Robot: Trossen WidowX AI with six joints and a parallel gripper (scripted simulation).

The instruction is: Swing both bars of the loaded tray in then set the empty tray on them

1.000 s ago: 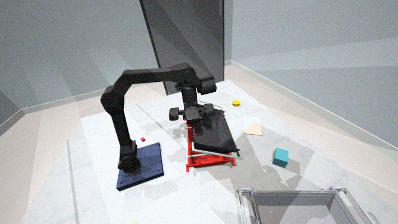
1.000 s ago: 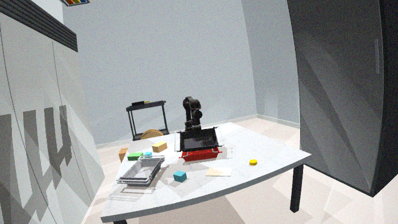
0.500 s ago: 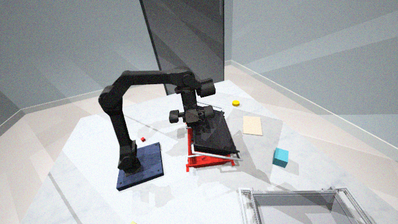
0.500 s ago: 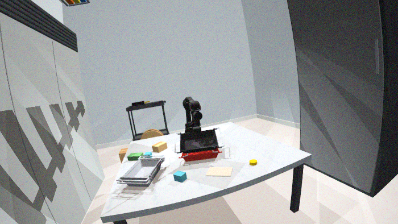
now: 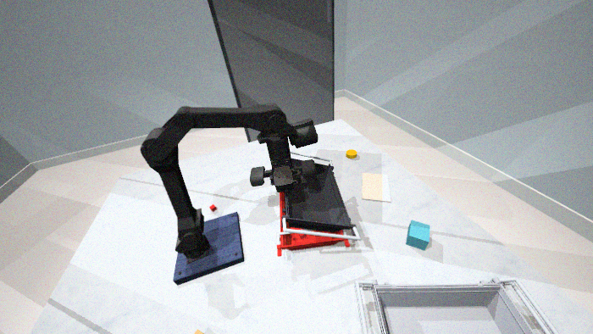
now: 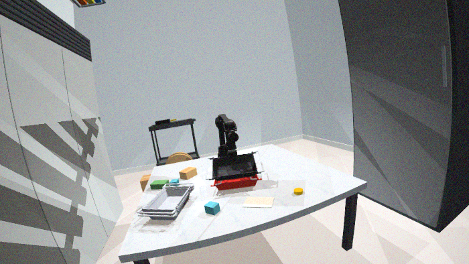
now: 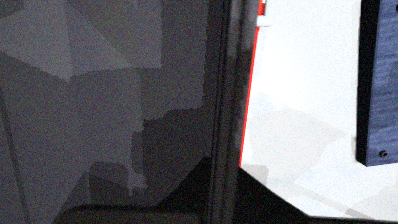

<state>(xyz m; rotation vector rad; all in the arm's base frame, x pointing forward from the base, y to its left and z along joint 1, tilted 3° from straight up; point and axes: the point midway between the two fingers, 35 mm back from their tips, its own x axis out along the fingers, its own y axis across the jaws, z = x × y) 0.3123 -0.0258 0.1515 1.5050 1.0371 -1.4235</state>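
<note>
The black tray is 8 cm ahead of my gripper tip and 3 cm to the right of it. Also, from my gripper tip: yellow disc (40 cm ahead, 21 cm to the left, 12 cm below); cream sheet (35 cm ahead, 13 cm below, 2 cm to the right).
</note>
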